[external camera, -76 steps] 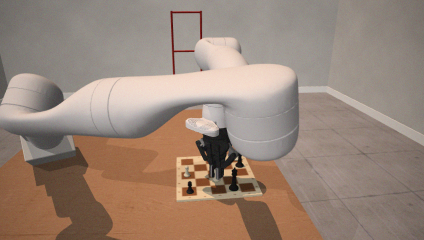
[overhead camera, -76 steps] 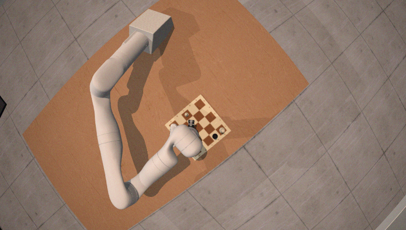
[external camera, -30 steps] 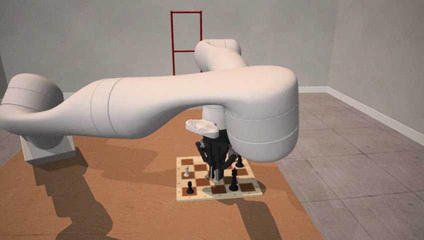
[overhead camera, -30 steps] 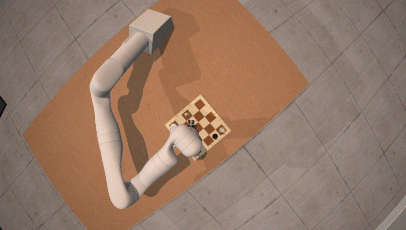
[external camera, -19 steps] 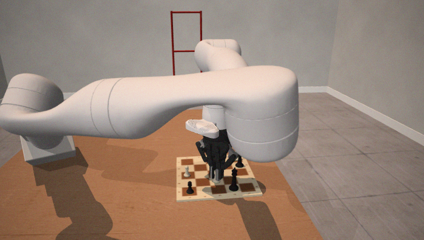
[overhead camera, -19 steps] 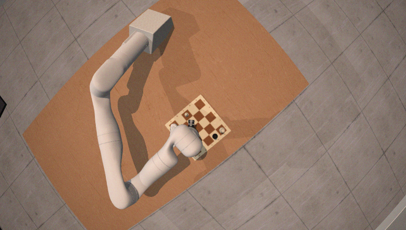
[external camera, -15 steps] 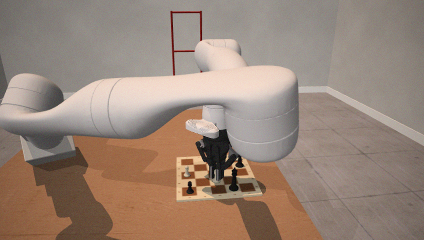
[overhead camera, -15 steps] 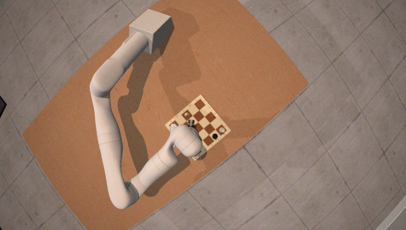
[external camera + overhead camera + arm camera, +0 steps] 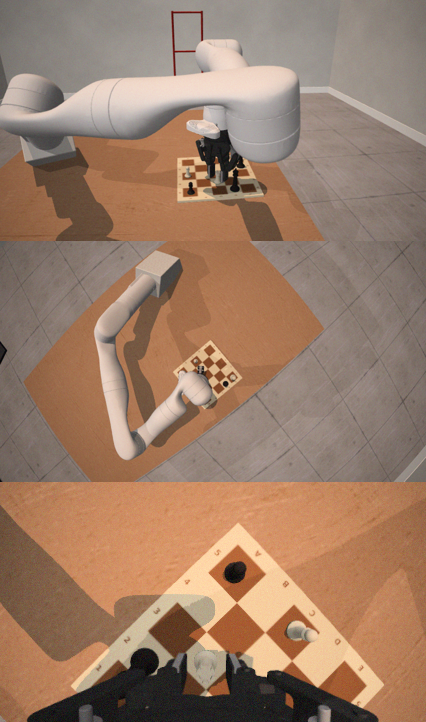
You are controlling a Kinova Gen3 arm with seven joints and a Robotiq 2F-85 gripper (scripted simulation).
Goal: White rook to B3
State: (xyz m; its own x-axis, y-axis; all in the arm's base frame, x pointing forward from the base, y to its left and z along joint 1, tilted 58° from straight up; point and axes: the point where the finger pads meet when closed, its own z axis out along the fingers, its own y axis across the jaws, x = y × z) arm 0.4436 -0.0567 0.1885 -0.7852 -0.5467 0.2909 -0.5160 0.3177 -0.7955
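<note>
The white rook is 1 cm below my hand. Also, from my hand: small chessboard (4 cm to the left, 3 cm below, 1 cm ahead); black pawn (8 cm behind, 2 cm to the right, 1 cm below); tall black piece (5 cm to the right, 3 cm ahead).
</note>
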